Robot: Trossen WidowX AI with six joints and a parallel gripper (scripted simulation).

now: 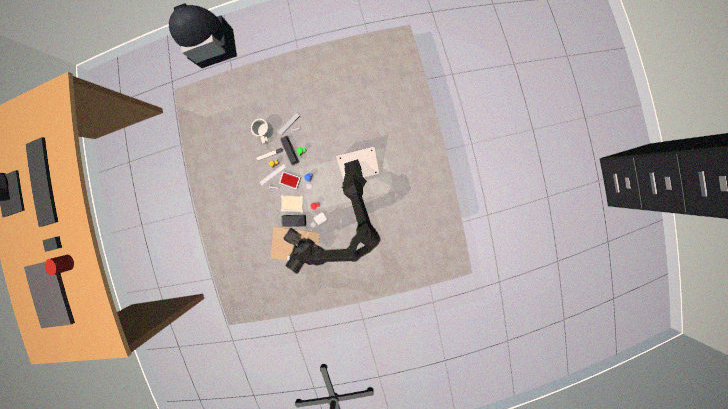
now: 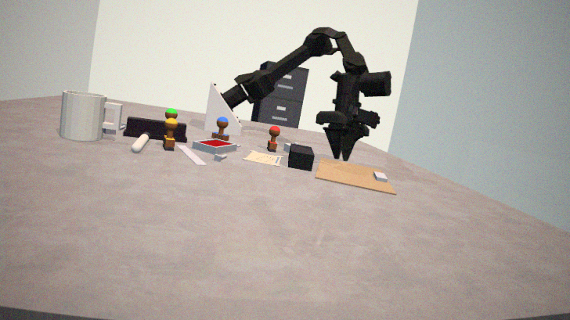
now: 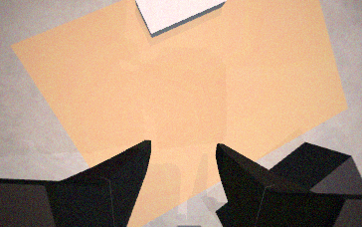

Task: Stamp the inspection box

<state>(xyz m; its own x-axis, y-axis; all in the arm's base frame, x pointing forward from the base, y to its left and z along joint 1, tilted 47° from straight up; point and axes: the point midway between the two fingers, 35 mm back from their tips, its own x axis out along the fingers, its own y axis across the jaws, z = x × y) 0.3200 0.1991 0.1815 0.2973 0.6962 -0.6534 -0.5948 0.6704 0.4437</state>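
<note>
Right now the black box is 20 mm ahead of my gripper tip and 110 mm to the right of it. From my gripper tip the other things lie so: red-knobbed stamp 100 mm behind, 150 mm to the right; cream card 10 mm ahead, 190 mm to the right, 20 mm below; red ink pad 20 mm behind, 300 mm to the right, 10 mm below.
</note>
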